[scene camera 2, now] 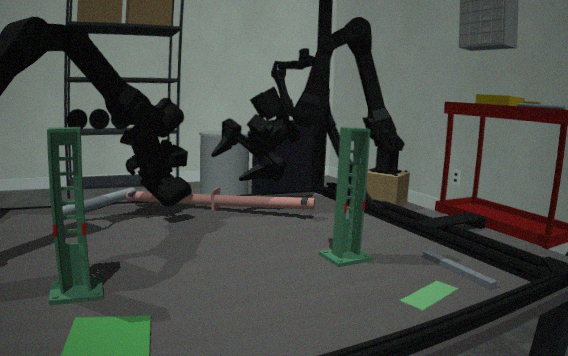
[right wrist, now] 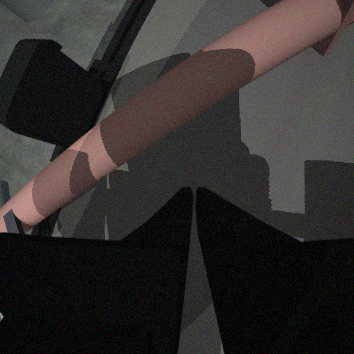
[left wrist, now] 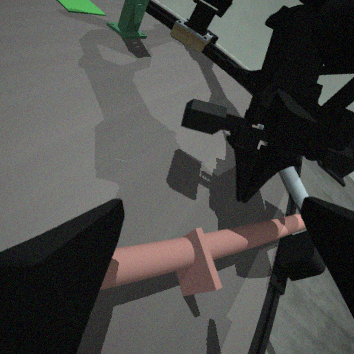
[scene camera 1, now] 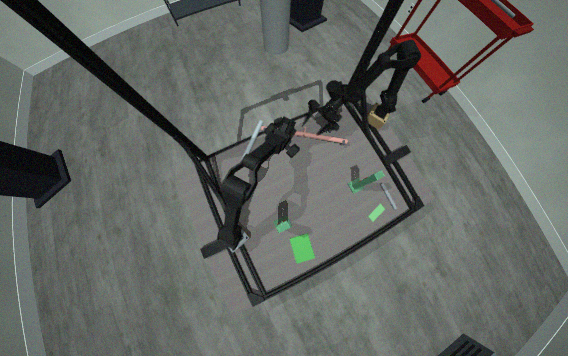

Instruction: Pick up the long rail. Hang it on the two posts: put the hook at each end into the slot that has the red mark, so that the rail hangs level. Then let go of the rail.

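Frame: origin at the left arm's base, x ahead, y left, z up, level; centimetres.
Seen in the pictures: left gripper, between the fingertips: [scene camera 2: 225,167] [left wrist: 213,206] [scene camera 1: 311,128]; right gripper, between the fingertips: [scene camera 2: 166,204] [right wrist: 192,195] [left wrist: 240,200]; left arm's base, origin of its link: [scene camera 2: 386,171] [scene camera 1: 380,112]; right arm's base, origin of its link: [left wrist: 195,28] [scene camera 1: 234,236].
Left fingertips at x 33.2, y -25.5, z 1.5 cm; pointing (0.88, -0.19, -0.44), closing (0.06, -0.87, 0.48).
Observation:
Pixels of each thing's top centre, then the offset from my left fingertips to it. "spot": a spot on its surface instead.
- long pink rail, centre of its top: [left wrist: 204,247] [scene camera 2: 214,189] [scene camera 1: 304,131] dx +0.1, dy -3.0, dz -5.5 cm
- left post, centre of its top: [scene camera 2: 64,128] [scene camera 1: 283,226] dx +44.8, dy +13.6, dz +11.4 cm
- right post, centre of its top: [scene camera 2: 355,128] [scene camera 1: 379,175] dx +8.1, dy +34.4, dz +11.4 cm
- pale grey rod, centre of its top: [left wrist: 294,169] [scene camera 2: 98,196] [scene camera 1: 251,140] dx +18.9, dy -23.5, dz -7.7 cm
- grey bar, centre of its top: [scene camera 2: 457,265] [scene camera 1: 389,196] dx +2.9, dy +52.4, dz -9.2 cm
- small green patch, a spot on its surface: [scene camera 2: 430,295] [scene camera 1: 376,213] spot: dx +14.4, dy +50.9, dz -10.2 cm
- larger green patch, a spot on its surface: [scene camera 2: 110,335] [scene camera 1: 301,244] spot: dx +47.6, dy +26.3, dz -9.9 cm
The long pink rail [scene camera 1: 325,138] [scene camera 2: 250,201] [left wrist: 150,256] [right wrist: 175,100] lies at the table's back edge, with a flange near its middle and dark bands near its ends. Two green slotted posts stand upright: the left post [scene camera 1: 282,226] [scene camera 2: 75,260] and the right post [scene camera 1: 367,181] [scene camera 2: 344,190] [left wrist: 132,17], both with red marks in scene camera 2. My left gripper [scene camera 2: 227,166] [left wrist: 213,206] is open and empty above the rail, its fingers on either side of the flange in its wrist view. My right gripper [scene camera 2: 170,200] [right wrist: 192,195] is shut, empty, beside the rail; its tips touch.
A pale grey rod [scene camera 1: 253,137] [scene camera 2: 100,201] [left wrist: 295,185] lies near the rail's left end. A grey bar [scene camera 1: 388,196] [scene camera 2: 460,269] lies at right, near a small green patch [scene camera 1: 376,212] [scene camera 2: 430,295]. A larger green patch [scene camera 1: 302,248] [scene camera 2: 110,335] lies in front of the left post.

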